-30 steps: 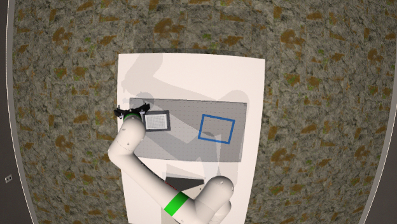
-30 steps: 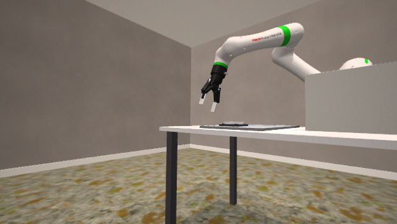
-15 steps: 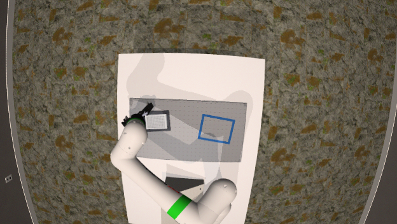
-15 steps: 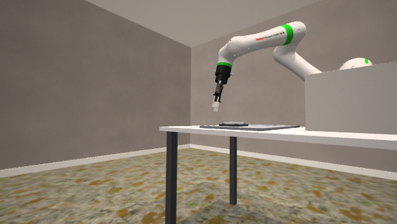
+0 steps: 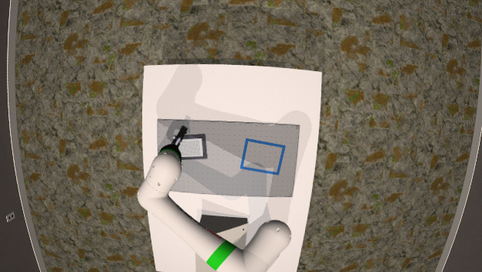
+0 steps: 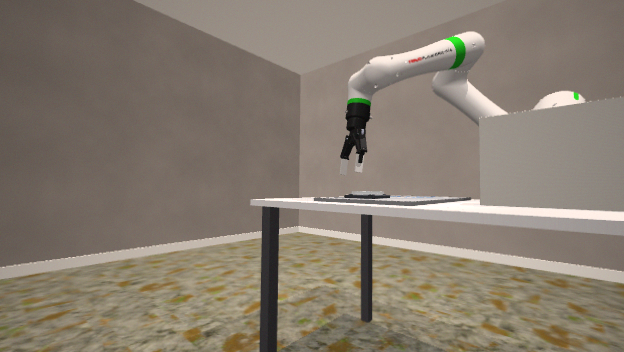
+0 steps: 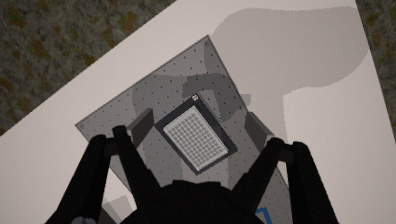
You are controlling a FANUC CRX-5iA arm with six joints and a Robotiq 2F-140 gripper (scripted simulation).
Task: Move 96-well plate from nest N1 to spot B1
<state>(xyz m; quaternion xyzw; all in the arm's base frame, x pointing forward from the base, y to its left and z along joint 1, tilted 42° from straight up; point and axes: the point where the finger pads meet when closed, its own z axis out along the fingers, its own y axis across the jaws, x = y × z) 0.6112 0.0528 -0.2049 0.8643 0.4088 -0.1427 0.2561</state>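
Now: hand 9 cm above the white 96-well plate, 5 cm to the left of it and 5 cm past it. Round my hand: dark plate nest N1: 10 cm below, 5 cm to the right, 5 cm behind.
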